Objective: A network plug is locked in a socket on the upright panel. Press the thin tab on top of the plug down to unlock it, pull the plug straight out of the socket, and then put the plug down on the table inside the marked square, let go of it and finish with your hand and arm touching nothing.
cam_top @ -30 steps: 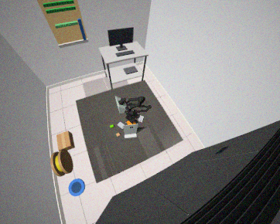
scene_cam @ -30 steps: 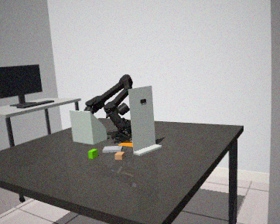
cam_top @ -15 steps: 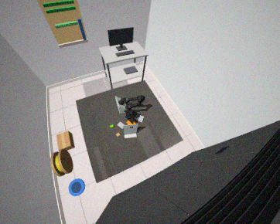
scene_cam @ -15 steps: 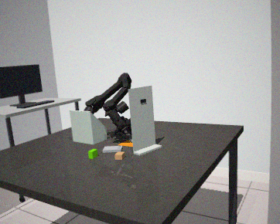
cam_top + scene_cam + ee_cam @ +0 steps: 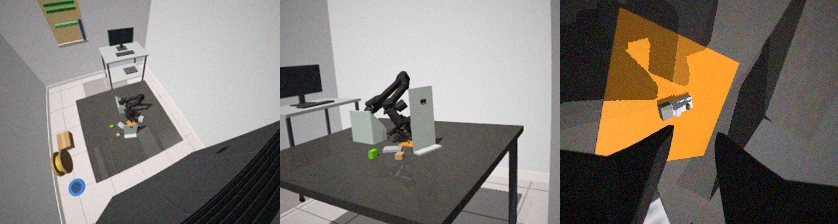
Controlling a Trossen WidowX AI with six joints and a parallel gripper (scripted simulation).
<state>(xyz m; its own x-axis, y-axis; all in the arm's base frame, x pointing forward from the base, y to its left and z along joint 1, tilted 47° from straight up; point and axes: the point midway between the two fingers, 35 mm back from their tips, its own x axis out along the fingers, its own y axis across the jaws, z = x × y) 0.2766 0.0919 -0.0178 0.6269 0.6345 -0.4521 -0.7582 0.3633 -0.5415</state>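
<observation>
Right now my gripper tip is 1 cm to the right of the grey network plug and 3 cm above it. From my gripper tip the other things lie so: upright panel 16 cm ahead, 8 cm to the right, 12 cm above; orange marked square 1 cm ahead, 4 cm below.
</observation>
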